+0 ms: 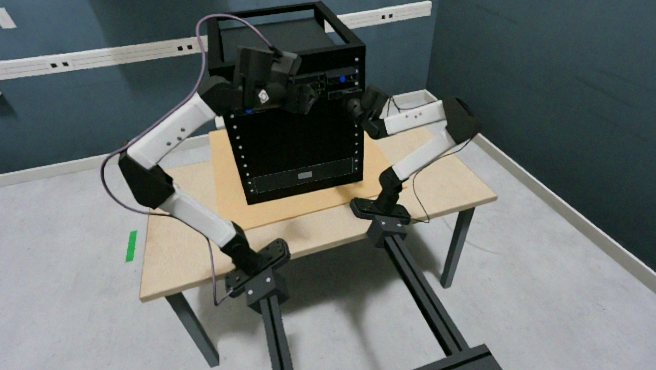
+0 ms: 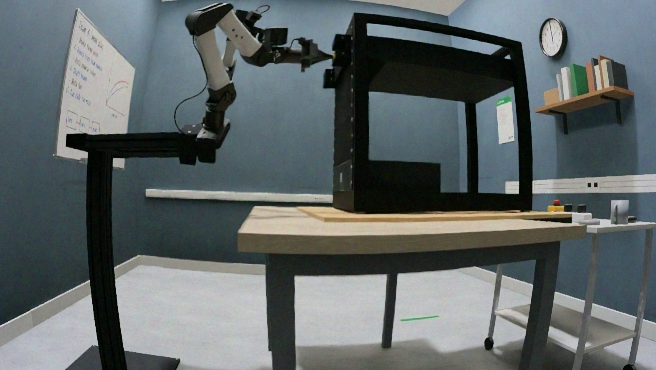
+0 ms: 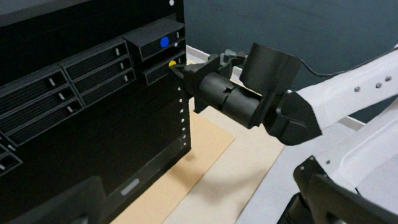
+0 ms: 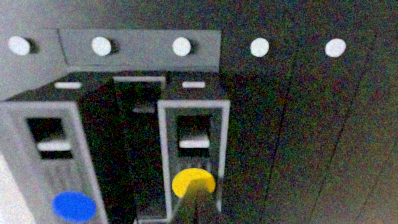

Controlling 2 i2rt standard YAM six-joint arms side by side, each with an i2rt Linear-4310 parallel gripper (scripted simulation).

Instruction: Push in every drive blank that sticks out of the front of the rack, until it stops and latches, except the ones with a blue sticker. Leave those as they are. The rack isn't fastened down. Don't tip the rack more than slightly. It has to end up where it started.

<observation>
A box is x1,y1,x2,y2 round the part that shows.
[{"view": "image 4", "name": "black rack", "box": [0,0,397,223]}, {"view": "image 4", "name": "blue-stickered blank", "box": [0,72,135,223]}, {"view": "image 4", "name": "yellow-stickered blank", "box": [157,72,229,222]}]
</observation>
